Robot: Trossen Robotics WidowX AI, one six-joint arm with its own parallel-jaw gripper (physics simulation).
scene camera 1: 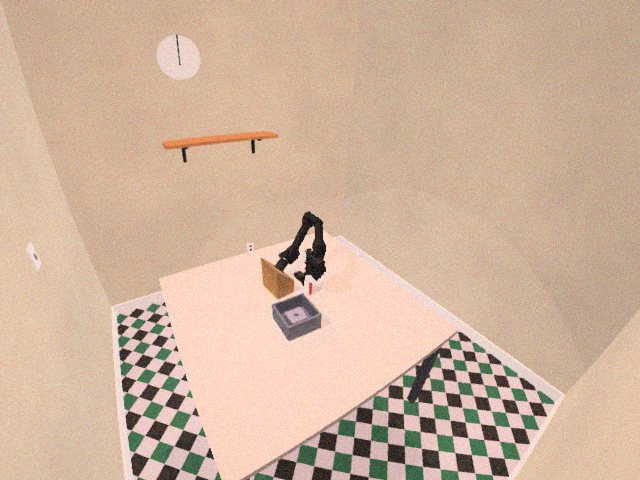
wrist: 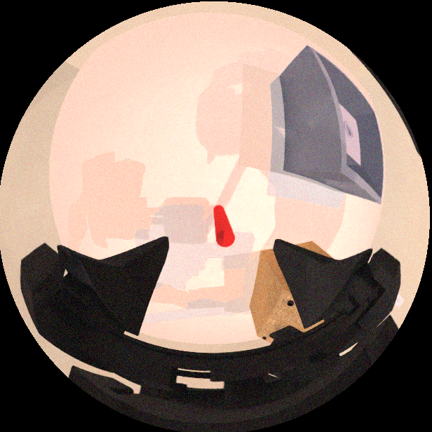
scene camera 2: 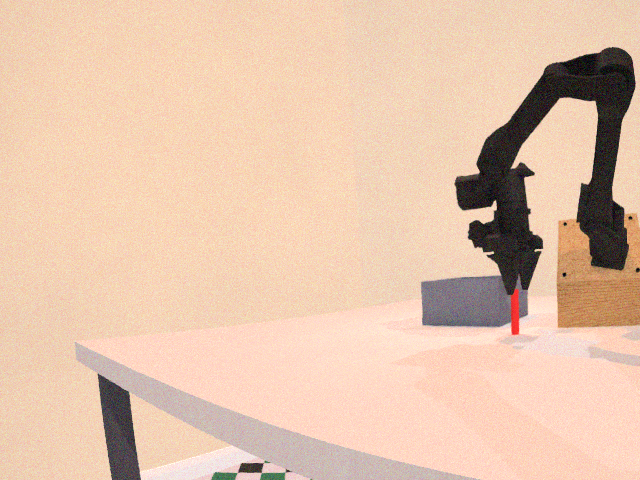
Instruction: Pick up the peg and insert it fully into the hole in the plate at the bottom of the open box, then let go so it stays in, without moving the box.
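Frame: origin at the arm's base, x ahead, y left, z up, level; millimetres.
Seen in the pictures: gripper, fingertip midpoint: (scene camera 1: 309, 283) (scene camera 2: 518, 292); arm's base, origin of the base link: (scene camera 1: 278, 268) (scene camera 2: 610, 255).
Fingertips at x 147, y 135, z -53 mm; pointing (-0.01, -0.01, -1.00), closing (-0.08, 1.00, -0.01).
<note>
Offsets run from my fingertips to a thing's middle. "*": to the spot under its first point. Level surfaces: height alone.
The red peg {0 mm left, 7 mm ahead, 35 mm down} (scene camera 1: 310, 288) (scene camera 2: 514, 315) (wrist: 223, 227) stands upright on the table. My gripper (scene camera 2: 518, 292) (wrist: 223, 244) is open and empty, pointing down, with its fingertips at about the height of the peg's top in scene camera 2. In the wrist view the peg shows between and slightly ahead of the two fingertips. The open grey box {174 mm right, 176 mm ahead, 26 mm down} (scene camera 1: 305, 326) (scene camera 2: 460, 302) (wrist: 312, 125) stands close by the peg. The pale plate {174 mm right, 176 mm ahead, 41 mm down} (scene camera 1: 290, 316) (wrist: 353, 150) lies at the box's bottom, and its hole {* 168 mm right, 167 mm ahead, 26 mm down} (scene camera 1: 296, 314) (wrist: 349, 130) shows. In scene camera 1 the fingertips are hard to make out.
A wooden block (scene camera 1: 276, 280) (scene camera 2: 594, 304) (wrist: 270, 295) with a sloped face and dark holes stands on the table {75 mm down} (scene camera 1: 248, 392) (scene camera 2: 310, 382) near the box and the peg. An orange shelf (scene camera 1: 219, 139) and a round clock (scene camera 1: 188, 57) are on the wall, far from the arm.
</note>
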